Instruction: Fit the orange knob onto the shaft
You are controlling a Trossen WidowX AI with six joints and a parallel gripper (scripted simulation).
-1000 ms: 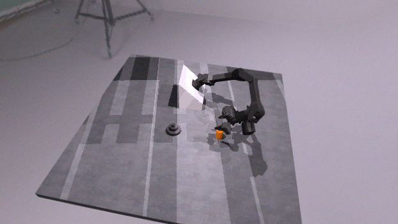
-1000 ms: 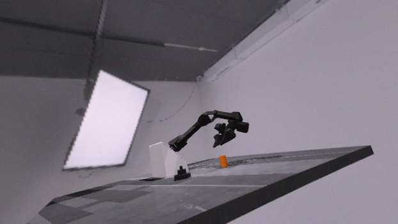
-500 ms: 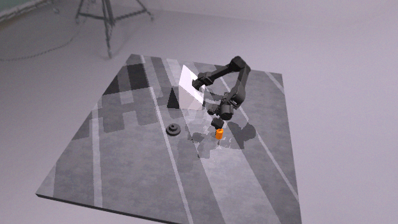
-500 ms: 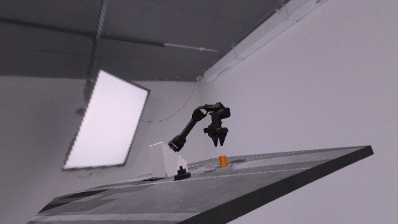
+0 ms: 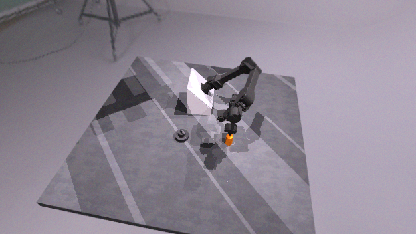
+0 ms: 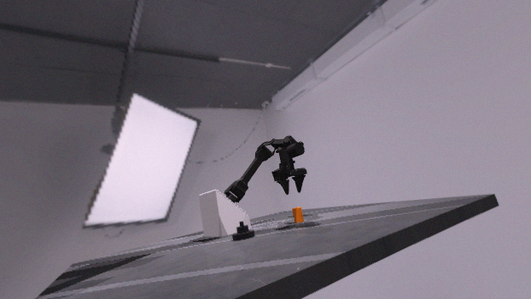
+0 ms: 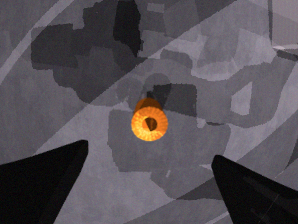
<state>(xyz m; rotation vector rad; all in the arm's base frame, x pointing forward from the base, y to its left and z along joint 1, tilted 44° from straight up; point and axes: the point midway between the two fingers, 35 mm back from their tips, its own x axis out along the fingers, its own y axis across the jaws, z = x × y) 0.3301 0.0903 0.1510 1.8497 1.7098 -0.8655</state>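
Now: gripper tip 90 mm above the orange knob. From my gripper tip the other things lie so: dark pedestal: 280 mm to the right, 90 mm below, 20 mm behind.
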